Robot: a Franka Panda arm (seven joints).
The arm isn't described. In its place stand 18 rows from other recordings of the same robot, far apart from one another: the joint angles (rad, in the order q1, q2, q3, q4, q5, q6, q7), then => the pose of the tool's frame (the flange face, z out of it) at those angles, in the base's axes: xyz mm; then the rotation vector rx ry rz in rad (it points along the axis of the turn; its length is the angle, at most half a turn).
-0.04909, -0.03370, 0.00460, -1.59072, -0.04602, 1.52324, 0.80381 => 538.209 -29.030 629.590 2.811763 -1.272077 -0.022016
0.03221, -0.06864, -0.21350, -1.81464, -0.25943, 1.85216, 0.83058 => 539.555 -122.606 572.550 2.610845 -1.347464 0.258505
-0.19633, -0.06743, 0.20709, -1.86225, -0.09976, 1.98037, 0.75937 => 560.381 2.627 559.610 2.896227 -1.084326 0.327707
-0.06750, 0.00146, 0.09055, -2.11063, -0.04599, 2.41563, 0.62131 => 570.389 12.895 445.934 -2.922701 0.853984 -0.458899
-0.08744, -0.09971, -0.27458, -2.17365, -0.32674, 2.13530, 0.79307 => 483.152 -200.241 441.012 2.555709 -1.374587 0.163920
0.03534, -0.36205, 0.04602, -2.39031, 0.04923, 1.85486, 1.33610 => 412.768 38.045 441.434 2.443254 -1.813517 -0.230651
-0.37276, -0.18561, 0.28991, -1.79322, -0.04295, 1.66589, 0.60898 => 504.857 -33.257 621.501 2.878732 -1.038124 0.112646
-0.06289, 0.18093, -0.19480, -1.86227, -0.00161, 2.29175, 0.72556 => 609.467 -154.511 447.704 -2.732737 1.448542 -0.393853
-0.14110, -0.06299, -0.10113, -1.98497, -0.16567, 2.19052, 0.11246 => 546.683 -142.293 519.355 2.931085 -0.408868 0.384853
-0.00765, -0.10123, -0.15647, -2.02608, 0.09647, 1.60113, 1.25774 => 483.437 -71.684 470.530 2.276564 -1.991154 -0.511688
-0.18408, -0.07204, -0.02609, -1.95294, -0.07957, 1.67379, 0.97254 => 501.621 -115.192 492.960 2.491051 -1.642817 -0.245405
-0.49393, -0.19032, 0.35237, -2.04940, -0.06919, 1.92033, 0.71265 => 505.036 -67.448 521.672 2.766132 -1.229203 0.126773
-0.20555, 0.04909, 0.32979, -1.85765, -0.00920, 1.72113, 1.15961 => 550.147 65.350 475.904 2.634641 -1.494654 -0.228850
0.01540, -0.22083, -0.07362, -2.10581, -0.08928, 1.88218, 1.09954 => 488.555 -37.178 511.810 2.602581 -1.647041 0.048615
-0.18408, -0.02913, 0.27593, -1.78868, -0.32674, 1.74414, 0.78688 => 553.567 23.626 556.210 2.689329 -0.884718 0.178585
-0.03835, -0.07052, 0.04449, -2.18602, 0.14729, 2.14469, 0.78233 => 522.485 9.604 421.561 -2.746596 1.250537 0.029900
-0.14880, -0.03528, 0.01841, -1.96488, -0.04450, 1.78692, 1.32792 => 526.742 -72.829 475.769 2.266330 -1.999215 -0.141409
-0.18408, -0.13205, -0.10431, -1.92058, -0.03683, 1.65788, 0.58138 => 483.791 -149.760 536.797 2.810548 -1.292976 -0.196051
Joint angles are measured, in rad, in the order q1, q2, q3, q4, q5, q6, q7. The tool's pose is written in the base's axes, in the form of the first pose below.
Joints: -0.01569 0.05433 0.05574 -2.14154 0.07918 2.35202 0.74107
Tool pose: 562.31 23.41 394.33 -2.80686 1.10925 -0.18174
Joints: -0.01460 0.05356 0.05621 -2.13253 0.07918 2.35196 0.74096
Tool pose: 564.45 24.37 398.94 -2.80344 1.10476 -0.19479
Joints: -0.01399 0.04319 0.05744 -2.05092 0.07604 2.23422 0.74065
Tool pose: 571.39 26.86 431.16 -2.81878 1.09340 -0.15810
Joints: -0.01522 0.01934 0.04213 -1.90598 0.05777 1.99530 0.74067
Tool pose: 572.36 18.81 490.94 -2.85930 1.10204 -0.06832
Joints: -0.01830 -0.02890 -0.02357 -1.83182 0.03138 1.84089 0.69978
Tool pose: 557.63 -21.00 539.66 -2.88457 1.13453 -0.04012
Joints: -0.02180 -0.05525 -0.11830 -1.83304 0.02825 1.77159 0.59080
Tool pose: 539.93 -74.96 547.19 -2.90124 1.11932 0.02189
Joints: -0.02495 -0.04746 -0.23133 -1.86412 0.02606 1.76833 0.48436
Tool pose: 525.27 -137.33 527.34 -2.89630 1.13315 0.08312
